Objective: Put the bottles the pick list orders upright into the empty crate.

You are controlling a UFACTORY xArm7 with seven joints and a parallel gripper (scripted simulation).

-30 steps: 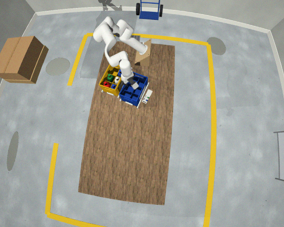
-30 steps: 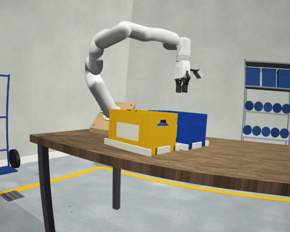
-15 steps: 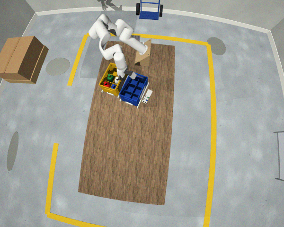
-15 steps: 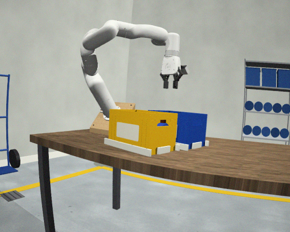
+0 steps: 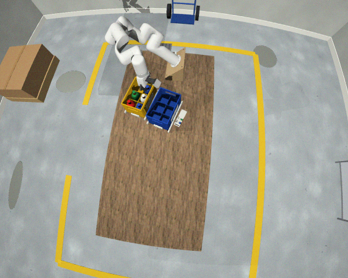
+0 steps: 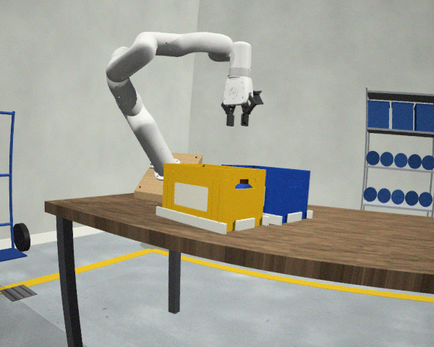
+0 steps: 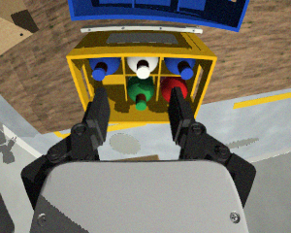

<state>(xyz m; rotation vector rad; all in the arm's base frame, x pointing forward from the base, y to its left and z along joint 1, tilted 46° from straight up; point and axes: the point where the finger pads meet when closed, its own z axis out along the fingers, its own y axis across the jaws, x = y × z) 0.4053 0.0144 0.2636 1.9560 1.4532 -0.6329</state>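
Right now my hand is 24 cm above the white-label bottle, 6 cm to the left of it and 1 cm past it. The rest, counted from my hand: blue crate: 25 cm below, 12 cm to the left, 7 cm ahead; blue-label bottle: 24 cm below, 8 cm to the right, 7 cm ahead; yellow crate: 25 cm below, 10 cm to the right, 3 cm behind.
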